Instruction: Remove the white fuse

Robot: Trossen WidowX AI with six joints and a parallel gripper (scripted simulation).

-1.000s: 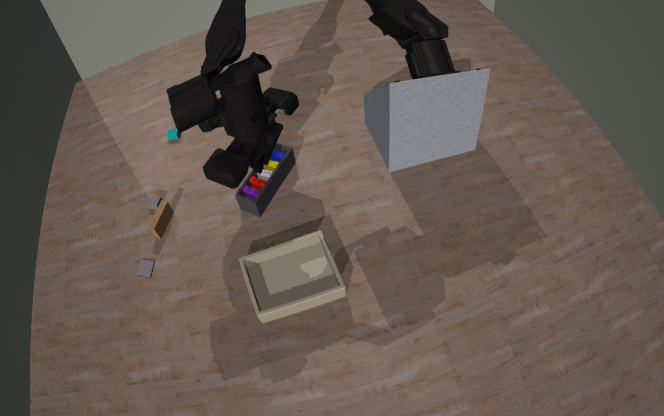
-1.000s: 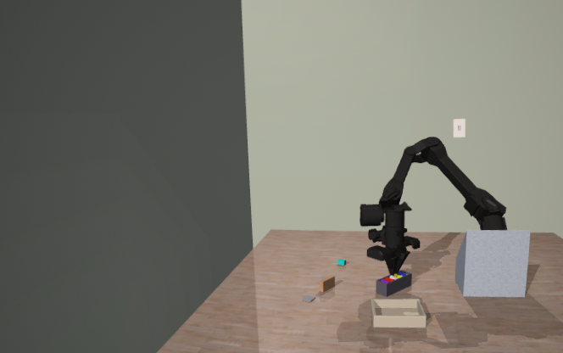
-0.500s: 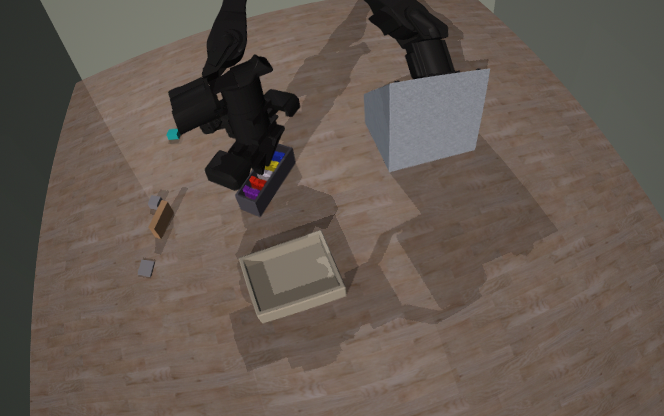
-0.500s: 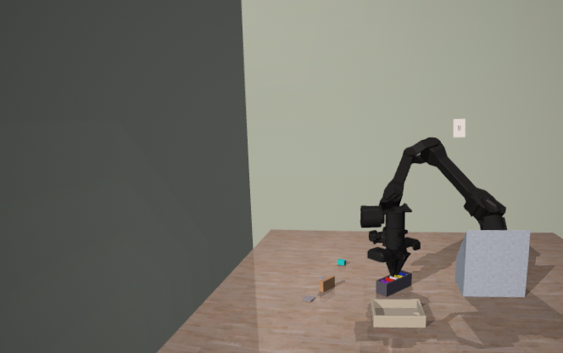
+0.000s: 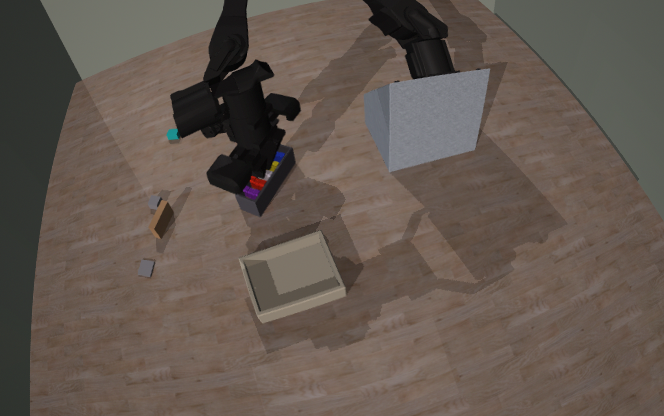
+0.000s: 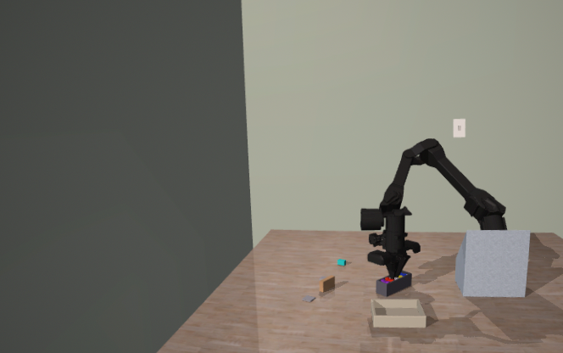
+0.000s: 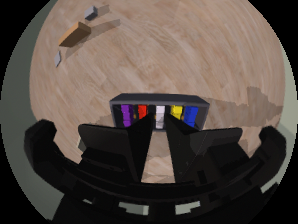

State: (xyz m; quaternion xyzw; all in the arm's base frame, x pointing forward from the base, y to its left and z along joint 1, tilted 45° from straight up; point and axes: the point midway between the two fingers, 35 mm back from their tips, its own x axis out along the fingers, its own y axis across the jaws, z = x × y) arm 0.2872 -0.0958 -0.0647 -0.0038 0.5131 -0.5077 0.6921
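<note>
The white fuse lies 10 mm below my gripper tip. From my gripper tip the other things lie so: blue fuse 30 mm to the right, 30 mm behind, 10 mm below; then beige tray 180 mm to the left, 30 mm below, 10 mm ahead; then brown block 210 mm ahead, 20 mm below, 10 mm to the left.
</note>
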